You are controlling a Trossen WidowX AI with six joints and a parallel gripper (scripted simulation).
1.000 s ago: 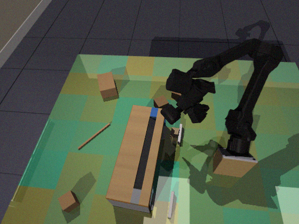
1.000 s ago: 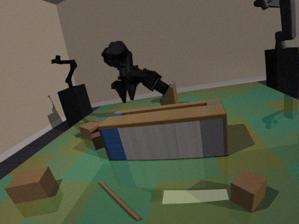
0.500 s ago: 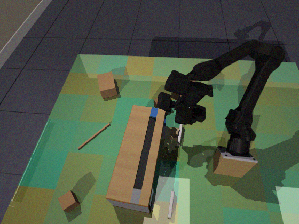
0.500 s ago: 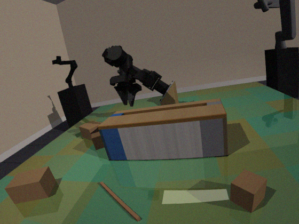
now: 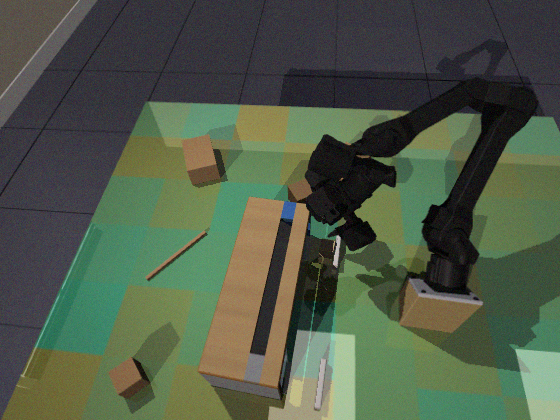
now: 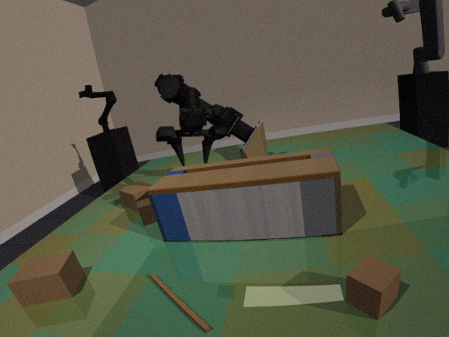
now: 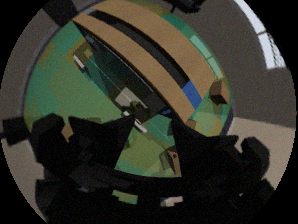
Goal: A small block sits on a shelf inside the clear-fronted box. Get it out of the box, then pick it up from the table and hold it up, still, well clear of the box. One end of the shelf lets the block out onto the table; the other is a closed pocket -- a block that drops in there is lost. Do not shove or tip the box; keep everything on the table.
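The block lies 2 cm behind my gripper tip and 10 cm below it. Also, from my gripper tip: thin brown stick 35 cm ahead, 3 cm to the left, 12 cm below; wooden box 8 cm ahead, 14 cm to the left, 6 cm below.
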